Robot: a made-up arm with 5 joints.
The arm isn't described. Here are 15 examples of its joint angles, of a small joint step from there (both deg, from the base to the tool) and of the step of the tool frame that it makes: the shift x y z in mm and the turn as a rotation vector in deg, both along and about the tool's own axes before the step.
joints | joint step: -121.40 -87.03 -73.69 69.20 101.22 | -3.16 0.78 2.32 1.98 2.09
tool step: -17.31 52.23 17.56 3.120 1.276 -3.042
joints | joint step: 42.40 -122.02 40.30 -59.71 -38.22 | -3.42 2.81 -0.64 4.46 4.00
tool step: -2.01 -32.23 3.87 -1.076 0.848 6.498
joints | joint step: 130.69 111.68 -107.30 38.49 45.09 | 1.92 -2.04 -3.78 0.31 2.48
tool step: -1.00 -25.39 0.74 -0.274 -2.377 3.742
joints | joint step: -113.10 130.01 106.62 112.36 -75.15 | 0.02 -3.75 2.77 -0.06 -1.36
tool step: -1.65 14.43 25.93 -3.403 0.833 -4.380
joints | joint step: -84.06 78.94 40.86 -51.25 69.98 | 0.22 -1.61 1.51 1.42 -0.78
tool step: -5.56 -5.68 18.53 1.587 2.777 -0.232
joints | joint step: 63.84 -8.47 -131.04 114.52 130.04 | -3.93 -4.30 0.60 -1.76 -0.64
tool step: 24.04 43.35 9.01 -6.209 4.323 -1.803
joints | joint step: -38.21 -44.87 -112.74 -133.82 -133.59 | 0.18 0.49 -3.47 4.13 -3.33
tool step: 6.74 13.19 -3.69 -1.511 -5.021 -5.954
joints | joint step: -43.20 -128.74 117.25 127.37 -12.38 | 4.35 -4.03 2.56 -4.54 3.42
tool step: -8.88 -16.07 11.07 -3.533 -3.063 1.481
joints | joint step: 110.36 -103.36 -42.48 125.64 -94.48 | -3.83 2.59 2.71 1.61 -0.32
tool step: 30.63 19.66 -4.80 -2.848 1.617 -6.985
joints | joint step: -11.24 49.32 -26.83 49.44 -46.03 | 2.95 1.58 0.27 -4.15 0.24
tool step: 7.88 -6.07 -18.70 1.332 -5.997 -0.093
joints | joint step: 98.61 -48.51 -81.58 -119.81 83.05 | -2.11 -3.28 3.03 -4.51 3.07
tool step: -29.83 -76.30 -45.99 -7.394 -1.565 8.016
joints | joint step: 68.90 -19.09 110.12 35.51 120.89 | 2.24 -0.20 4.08 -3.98 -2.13
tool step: -3.23 43.57 21.12 -1.730 3.006 -5.547
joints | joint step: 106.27 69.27 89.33 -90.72 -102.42 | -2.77 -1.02 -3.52 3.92 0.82
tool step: -0.02 2.17 -2.64 -5.096 0.032 -5.262
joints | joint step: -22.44 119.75 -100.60 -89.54 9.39 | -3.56 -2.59 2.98 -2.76 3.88
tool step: -4.06 5.45 -69.72 1.051 -5.359 3.693
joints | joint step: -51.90 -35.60 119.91 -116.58 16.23 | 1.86 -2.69 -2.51 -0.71 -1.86
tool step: -27.42 36.37 13.99 -0.974 2.718 -5.087
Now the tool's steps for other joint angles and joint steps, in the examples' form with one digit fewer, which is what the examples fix.
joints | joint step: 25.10 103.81 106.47 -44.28 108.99 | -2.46 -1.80 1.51 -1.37 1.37
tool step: -13.7 -2.7 -13.9 0.27 -0.77 0.75
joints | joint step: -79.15 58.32 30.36 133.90 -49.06 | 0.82 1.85 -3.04 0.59 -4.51
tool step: 2.7 30.4 -5.7 -1.13 -2.48 -3.82
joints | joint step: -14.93 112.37 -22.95 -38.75 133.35 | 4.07 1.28 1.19 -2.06 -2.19
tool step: -19.7 20.3 29.4 2.23 2.60 1.41
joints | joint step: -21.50 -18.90 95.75 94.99 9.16 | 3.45 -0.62 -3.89 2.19 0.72
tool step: 20.4 -52.4 18.9 3.12 2.54 6.06
